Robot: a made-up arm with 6 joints.
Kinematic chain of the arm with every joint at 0, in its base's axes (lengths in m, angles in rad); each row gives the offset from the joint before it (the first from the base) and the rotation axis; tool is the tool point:
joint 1: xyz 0 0 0.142 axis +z
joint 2: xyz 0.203 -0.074 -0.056 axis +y
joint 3: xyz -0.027 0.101 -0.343 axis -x
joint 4: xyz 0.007 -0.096 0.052 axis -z
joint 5: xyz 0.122 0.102 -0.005 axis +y
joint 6: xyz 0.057 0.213 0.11 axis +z
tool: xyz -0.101 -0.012 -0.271
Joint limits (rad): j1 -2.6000..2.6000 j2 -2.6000..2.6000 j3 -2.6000..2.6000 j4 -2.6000..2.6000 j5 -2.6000..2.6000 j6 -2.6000..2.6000
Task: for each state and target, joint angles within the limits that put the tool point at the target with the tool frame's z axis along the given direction. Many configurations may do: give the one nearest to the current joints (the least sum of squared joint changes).
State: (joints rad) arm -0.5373 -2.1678 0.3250 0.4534 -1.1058 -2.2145
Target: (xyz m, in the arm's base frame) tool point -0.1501 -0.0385 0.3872 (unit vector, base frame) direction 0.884 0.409 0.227
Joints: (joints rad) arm -0.6169 -2.4624 0.6158 1.3332 -1.4752 -2.4788
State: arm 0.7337 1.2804 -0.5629 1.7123 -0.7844 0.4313
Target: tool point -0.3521 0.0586 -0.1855 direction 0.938 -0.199 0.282
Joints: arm -0.2345 1.6856 -0.8921 1.0810 -0.9778 0.2791
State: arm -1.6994 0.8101 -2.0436 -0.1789 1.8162 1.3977
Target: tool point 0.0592 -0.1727 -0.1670 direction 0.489 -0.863 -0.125
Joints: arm -0.9421 -0.0548 -2.4503 0.0283 1.3601 1.2190
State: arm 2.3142 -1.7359 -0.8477 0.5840 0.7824 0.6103
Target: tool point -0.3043 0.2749 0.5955 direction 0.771 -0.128 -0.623
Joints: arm 2.3656 -2.2728 -0.5796 1.0648 -0.1292 0.6376
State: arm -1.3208 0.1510 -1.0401 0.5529 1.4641 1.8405
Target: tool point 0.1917 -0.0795 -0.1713 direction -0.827 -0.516 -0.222
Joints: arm -1.7742 0.8253 -1.1063 0.0147 0.6681 1.8065
